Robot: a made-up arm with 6 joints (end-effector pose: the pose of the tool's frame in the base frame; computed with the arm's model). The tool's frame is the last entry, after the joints. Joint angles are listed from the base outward.
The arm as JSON. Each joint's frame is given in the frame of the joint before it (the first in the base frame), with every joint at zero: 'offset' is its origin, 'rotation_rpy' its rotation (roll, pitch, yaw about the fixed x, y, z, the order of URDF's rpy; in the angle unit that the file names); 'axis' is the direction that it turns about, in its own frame. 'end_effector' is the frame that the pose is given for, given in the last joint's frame.
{
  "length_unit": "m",
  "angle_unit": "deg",
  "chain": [
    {
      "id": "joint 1",
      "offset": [
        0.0,
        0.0,
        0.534
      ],
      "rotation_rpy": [
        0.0,
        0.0,
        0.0
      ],
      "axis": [
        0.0,
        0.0,
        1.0
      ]
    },
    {
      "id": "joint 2",
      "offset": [
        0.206,
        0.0,
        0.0
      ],
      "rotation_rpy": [
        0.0,
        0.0,
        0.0
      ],
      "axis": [
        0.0,
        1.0,
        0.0
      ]
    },
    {
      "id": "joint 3",
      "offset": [
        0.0,
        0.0,
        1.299
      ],
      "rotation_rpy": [
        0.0,
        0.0,
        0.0
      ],
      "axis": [
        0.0,
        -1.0,
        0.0
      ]
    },
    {
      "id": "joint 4",
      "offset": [
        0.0,
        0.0,
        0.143
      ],
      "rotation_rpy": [
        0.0,
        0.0,
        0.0
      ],
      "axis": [
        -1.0,
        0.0,
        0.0
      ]
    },
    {
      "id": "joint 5",
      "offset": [
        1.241,
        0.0,
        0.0
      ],
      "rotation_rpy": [
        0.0,
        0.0,
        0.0
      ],
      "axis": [
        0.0,
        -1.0,
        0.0
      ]
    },
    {
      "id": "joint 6",
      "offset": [
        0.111,
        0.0,
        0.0
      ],
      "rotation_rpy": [
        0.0,
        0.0,
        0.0
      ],
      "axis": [
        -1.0,
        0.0,
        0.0
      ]
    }
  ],
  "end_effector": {
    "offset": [
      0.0,
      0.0,
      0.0
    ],
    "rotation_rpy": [
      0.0,
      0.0,
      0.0
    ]
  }
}
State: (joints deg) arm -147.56 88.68 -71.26 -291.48 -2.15 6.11
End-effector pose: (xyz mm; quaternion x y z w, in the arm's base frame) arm -241.2 -148.7 -32.7 0.7224 0.3300 0.0484 0.6057
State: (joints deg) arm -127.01 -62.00 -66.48 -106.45 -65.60 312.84
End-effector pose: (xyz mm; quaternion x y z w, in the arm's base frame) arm -136.5 -342.1 1214.4 0.7972 -0.5280 -0.0499 0.2883
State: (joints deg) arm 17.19 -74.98 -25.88 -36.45 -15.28 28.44
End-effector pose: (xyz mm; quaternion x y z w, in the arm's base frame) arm -250.0 -59.1 1967.8 0.0791 -0.3003 0.2340 0.9213
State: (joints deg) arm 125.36 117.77 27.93 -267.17 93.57 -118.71
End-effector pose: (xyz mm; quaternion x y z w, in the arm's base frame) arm -956.2 1156.3 -1304.9 0.2661 -0.8171 -0.4738 0.1923
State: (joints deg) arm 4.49 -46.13 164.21 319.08 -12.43 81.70
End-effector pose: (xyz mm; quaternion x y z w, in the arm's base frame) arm -1827.5 -127.8 644.8 -0.0347 0.9123 0.3665 0.1795
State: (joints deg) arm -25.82 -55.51 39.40 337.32 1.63 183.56
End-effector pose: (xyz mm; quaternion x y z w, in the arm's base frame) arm -1013.9 489.2 2604.1 0.6668 -0.0296 0.7428 0.0526
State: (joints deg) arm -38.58 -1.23 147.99 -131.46 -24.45 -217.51
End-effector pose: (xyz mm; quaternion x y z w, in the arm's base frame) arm -810.0 690.2 2370.5 -0.4784 -0.8698 -0.0853 0.0856
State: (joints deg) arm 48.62 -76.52 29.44 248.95 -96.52 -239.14
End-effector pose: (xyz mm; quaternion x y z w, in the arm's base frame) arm -1115.4 -1110.4 1967.6 0.2204 0.8965 -0.3838 0.0212
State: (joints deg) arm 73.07 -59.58 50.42 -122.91 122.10 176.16
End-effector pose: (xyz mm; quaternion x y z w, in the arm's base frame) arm -333.6 -1366.9 2271.0 0.1455 0.2051 0.1683 0.9531
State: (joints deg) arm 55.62 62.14 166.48 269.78 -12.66 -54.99
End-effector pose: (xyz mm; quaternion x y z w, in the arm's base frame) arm 477.8 741.3 2412.9 -0.5706 -0.1085 -0.8044 0.1244
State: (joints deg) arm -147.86 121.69 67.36 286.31 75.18 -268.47
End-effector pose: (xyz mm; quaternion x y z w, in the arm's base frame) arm -1911.0 -1079.0 -1078.7 -0.1696 -0.4500 0.8371 0.2606
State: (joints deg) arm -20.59 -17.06 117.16 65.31 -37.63 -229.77
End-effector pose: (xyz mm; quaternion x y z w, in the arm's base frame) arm -1130.1 358.8 2648.2 -0.4758 0.3138 -0.8198 0.0553
